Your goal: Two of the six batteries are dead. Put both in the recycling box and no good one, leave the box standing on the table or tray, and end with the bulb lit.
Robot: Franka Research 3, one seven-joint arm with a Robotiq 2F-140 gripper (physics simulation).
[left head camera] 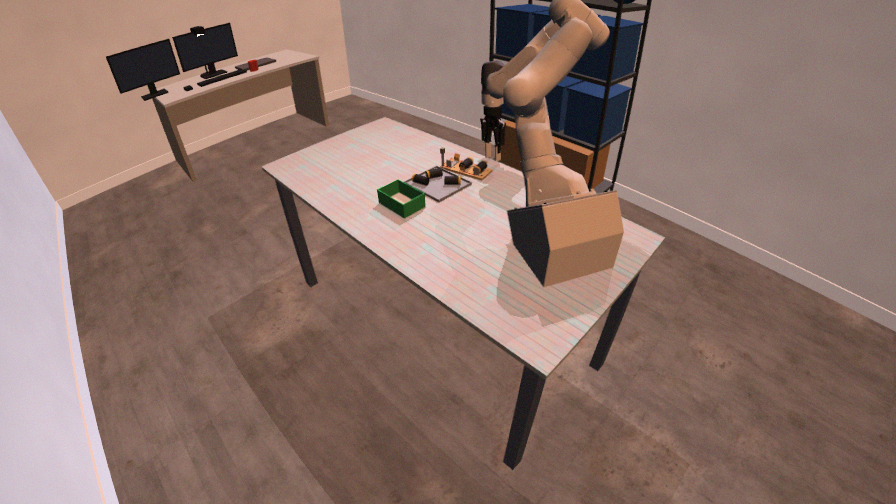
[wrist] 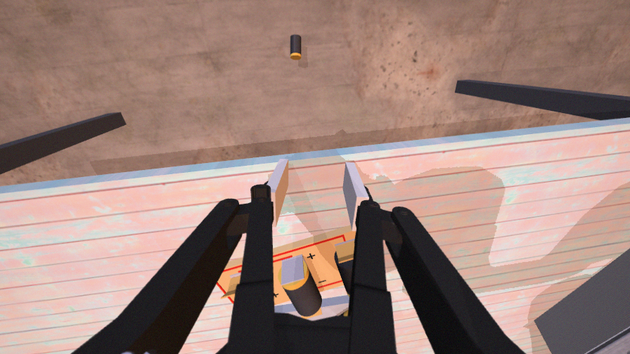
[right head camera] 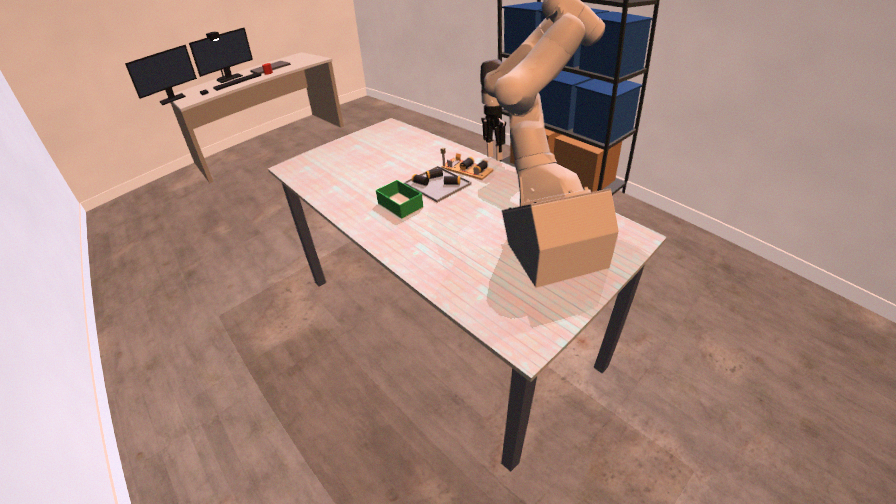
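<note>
My gripper [left head camera: 493,153] [right head camera: 494,153] [wrist: 316,174] is partly open and empty above the table's back edge. In the wrist view a black battery with an orange end [wrist: 295,46] is down at the floor, beyond that edge. Two batteries [left head camera: 465,163] [left head camera: 480,166] sit in the orange holder board [right head camera: 466,171] [wrist: 327,270]; one of them [wrist: 305,297] shows clearly between the finger linkages. Three batteries [left head camera: 420,178] [left head camera: 434,172] [left head camera: 451,179] lie on the grey tray [left head camera: 438,194] [right head camera: 438,194]. The green recycling box [left head camera: 410,207] [right head camera: 407,208] stands upright; no battery is visible inside. A small post [left head camera: 442,154] rises beside the board; its bulb's state is unclear.
The table [left head camera: 432,250] [right head camera: 426,250] carries a large brown, dark-sided box shape [left head camera: 582,241] [right head camera: 573,241] near the arm's base. A rack with blue bins [left head camera: 595,112] [right head camera: 606,109] stands behind the arm. A desk with monitors [left head camera: 144,65] [right head camera: 161,72] is at the far left.
</note>
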